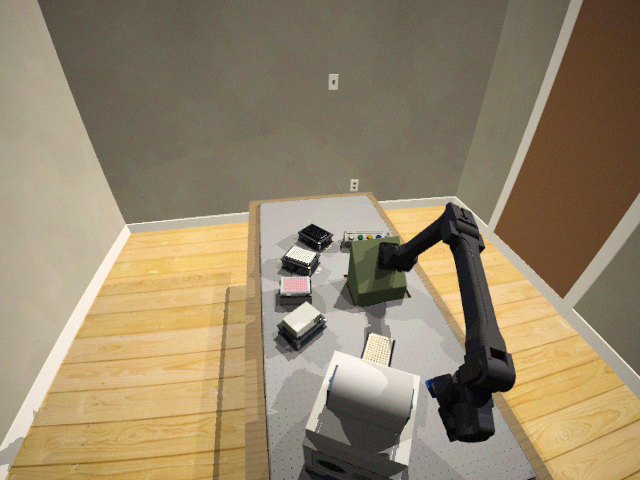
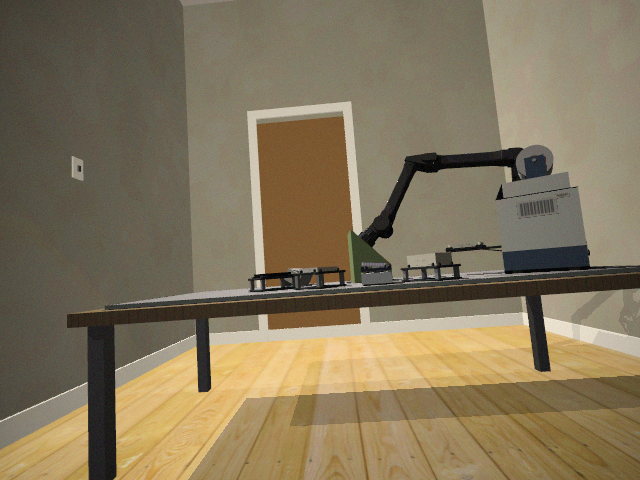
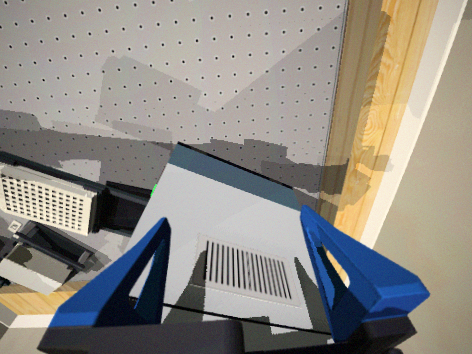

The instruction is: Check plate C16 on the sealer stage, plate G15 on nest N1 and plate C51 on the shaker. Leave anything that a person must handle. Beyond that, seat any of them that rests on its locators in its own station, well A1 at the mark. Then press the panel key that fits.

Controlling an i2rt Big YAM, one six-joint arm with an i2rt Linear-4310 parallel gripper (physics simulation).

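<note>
My gripper (image 3: 234,217) is open and empty, with blue fingers above the white sealer (image 3: 190,200) (image 1: 361,439) (image 2: 547,232). A cream well plate (image 3: 45,200) (image 1: 378,349) lies on the dark stage beside the sealer. A pink-welled plate (image 1: 295,285) sits on a grey block (image 2: 376,277). A cream, lidded-looking plate (image 1: 303,318) (image 2: 428,259) (image 3: 37,267) stands on a black post nest. A white plate (image 1: 300,255) and a black plate (image 1: 315,233) sit on further nests. The key panel (image 1: 364,237) shows several coloured keys. Plate labels, the mark and exact seating cannot be read.
The green wedge-shaped housing (image 1: 374,279) (image 2: 361,260) stands at the arm's base, between the plate row and the table's far long edge. The sealer's large roll (image 1: 369,384) (image 2: 535,161) rises high. The perforated table top (image 3: 250,65) has a wooden rim (image 3: 357,100).
</note>
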